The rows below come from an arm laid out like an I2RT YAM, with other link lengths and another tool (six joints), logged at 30 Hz.
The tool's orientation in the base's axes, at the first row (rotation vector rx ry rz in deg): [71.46, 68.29, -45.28]
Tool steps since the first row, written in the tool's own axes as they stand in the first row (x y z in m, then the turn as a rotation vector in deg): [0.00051, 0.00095, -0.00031, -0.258, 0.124, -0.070]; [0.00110, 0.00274, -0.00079, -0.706, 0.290, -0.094]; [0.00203, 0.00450, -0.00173, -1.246, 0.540, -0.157]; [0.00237, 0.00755, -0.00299, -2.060, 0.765, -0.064]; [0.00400, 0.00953, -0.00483, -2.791, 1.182, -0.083]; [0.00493, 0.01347, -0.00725, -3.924, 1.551, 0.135]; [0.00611, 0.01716, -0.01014, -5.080, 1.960, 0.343]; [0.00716, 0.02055, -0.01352, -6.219, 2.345, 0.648]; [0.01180, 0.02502, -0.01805, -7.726, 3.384, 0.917]
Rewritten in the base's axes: [0.00095, 0.00057, -0.00020, 0.036, 0.054, 0.288]; [0.00267, 0.00148, -0.00022, 0.074, 0.043, 0.764]; [0.00433, 0.00288, -0.00054, 0.160, 0.072, 1.356]; [0.00699, 0.00476, 0.00010, 0.190, -0.096, 2.188]; [0.00883, 0.00719, -0.00074, 0.395, -0.104, 3.005]; [0.01220, 0.01046, -0.00032, 0.509, -0.412, 4.170]; [0.01529, 0.01417, -0.00016, 0.654, -0.706, 5.370]; [0.01795, 0.01828, 0.00008, 0.802, -1.096, 6.538]; [0.02225, 0.02426, -0.00270, 1.465, -1.376, 8.243]
